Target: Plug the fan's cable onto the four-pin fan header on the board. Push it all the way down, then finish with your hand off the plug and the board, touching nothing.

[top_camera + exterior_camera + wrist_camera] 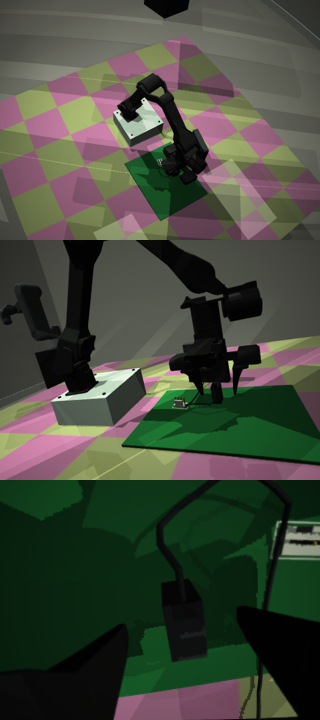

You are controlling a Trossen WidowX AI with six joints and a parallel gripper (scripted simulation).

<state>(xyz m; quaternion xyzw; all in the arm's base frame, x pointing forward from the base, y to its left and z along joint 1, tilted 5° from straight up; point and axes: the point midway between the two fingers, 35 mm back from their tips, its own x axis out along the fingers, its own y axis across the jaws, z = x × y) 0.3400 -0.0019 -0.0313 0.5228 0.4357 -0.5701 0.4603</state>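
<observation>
Right now my gripper tip is 1 cm past the green board, 5 cm to the left of it and 3 cm above it. The rest, counted from my gripper tip: dark fan plug 1 cm to the right, 1 cm above; black square fan 3 cm behind, 13 cm to the left, 4 cm above.
</observation>
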